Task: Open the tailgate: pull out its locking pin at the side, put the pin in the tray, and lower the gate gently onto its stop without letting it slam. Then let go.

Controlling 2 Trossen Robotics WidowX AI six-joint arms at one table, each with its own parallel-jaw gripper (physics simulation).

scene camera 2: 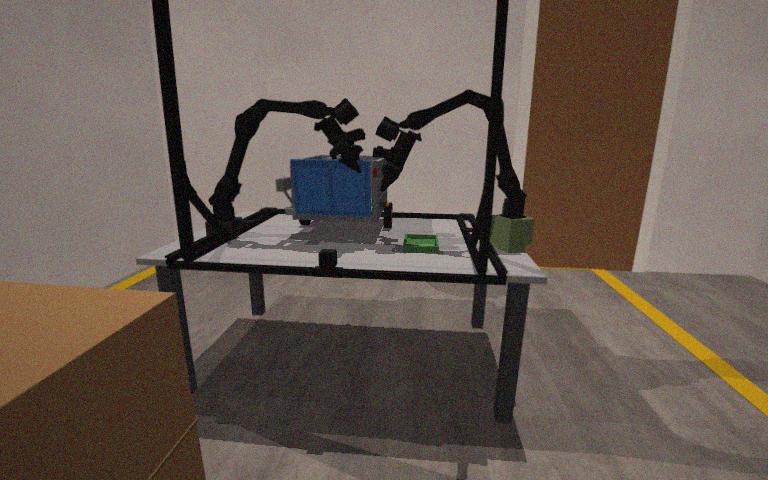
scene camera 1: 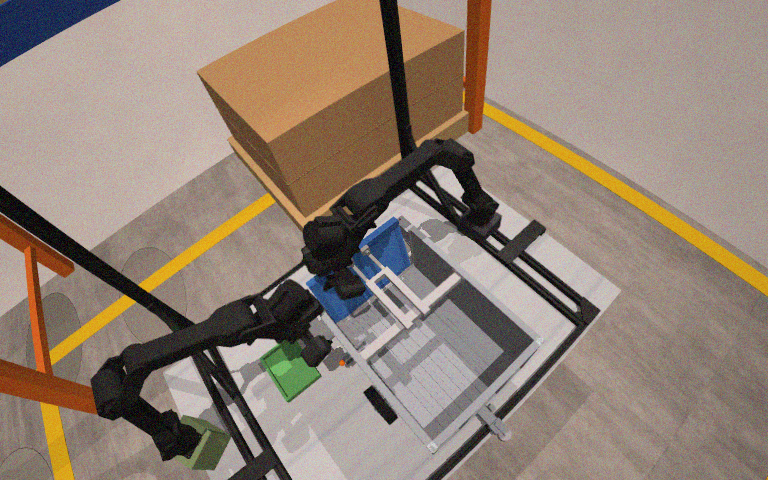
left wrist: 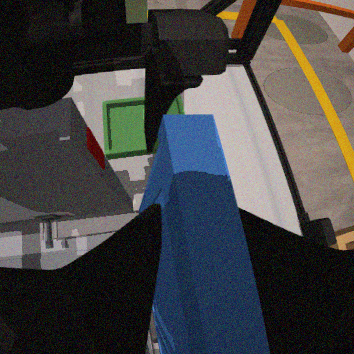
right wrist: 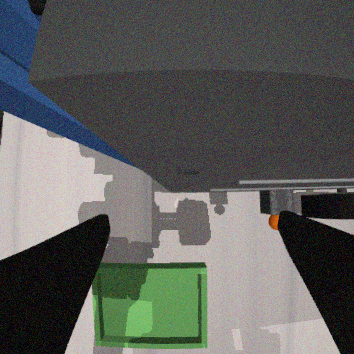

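Pixels of known places: left gripper, between the fingertips: (scene camera 2: 361, 172) (scene camera 1: 321, 285) (right wrist: 3, 14); right gripper, between the fingertips: (scene camera 2: 382, 189) (scene camera 1: 320, 329) (right wrist: 194, 221); left arm's base, origin of its link: (scene camera 2: 223, 219) (scene camera 1: 480, 217); right arm's base, origin of its link: (scene camera 2: 512, 216) (scene camera 1: 186, 441).
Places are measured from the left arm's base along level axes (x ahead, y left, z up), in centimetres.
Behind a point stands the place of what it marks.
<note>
The blue tailgate (scene camera 1: 390, 243) @[y -6.3, x 31.8, z 16.9 cm] (scene camera 2: 328, 186) @[y -8.2, x 40.2, z 13.6 cm] (left wrist: 195, 145) @[y -10.2, x 53.1, z 22.5 cm] stands upright at the end of the grey trailer (scene camera 2: 376, 198) @[y -6.2, x 56.5, z 9.3 cm] (left wrist: 50, 170) @[y -3.5, x 55.5, z 18.1 cm] (right wrist: 200, 125). My left gripper (scene camera 2: 352, 163) @[y -10.0, x 51.5, z 18.5 cm] (left wrist: 187, 210) @[y -10.0, x 51.5, z 18.5 cm] is shut on the gate's top edge. The locking pin's orange knob (scene camera 1: 342, 362) @[y 2.9, x 60.4, z 6.2 cm] (right wrist: 274, 221) @[y 2.2, x 60.4, z 6.1 cm] shows low at the trailer's side; its shank is hidden. My right gripper (right wrist: 194, 221) @[y -4.9, x 58.7, z 12.3 cm] is open and empty beside the trailer, one fingertip close to the knob in the right wrist view. Whether they touch is unclear. The green tray (scene camera 1: 283, 370) @[y -12.2, x 73.9, z -5.4 cm] (scene camera 2: 420, 244) @[y -12.0, x 71.7, z -5.5 cm] (left wrist: 125, 127) @[y -7.6, x 72.3, z -5.5 cm] (right wrist: 170, 320) @[y -8.8, x 74.6, z -5.5 cm] lies on the table near the right gripper.
Pale bars (scene camera 1: 396, 294) @[y -0.8, x 37.4, z 3.4 cm] cross the trailer's top. A black wheel (scene camera 1: 380, 404) @[y 16.4, x 61.0, z 4.0 cm] sits at its side. An olive block (scene camera 1: 212, 450) @[y -7.2, x 100.6, z -0.4 cm] (scene camera 2: 512, 233) @[y -17.9, x 101.1, z 0.2 cm] stands by the right arm's base. A black frame surrounds the table. A stack of brown boxes (scene camera 1: 339, 124) (scene camera 2: 84, 350) stands beyond the table's edge.
</note>
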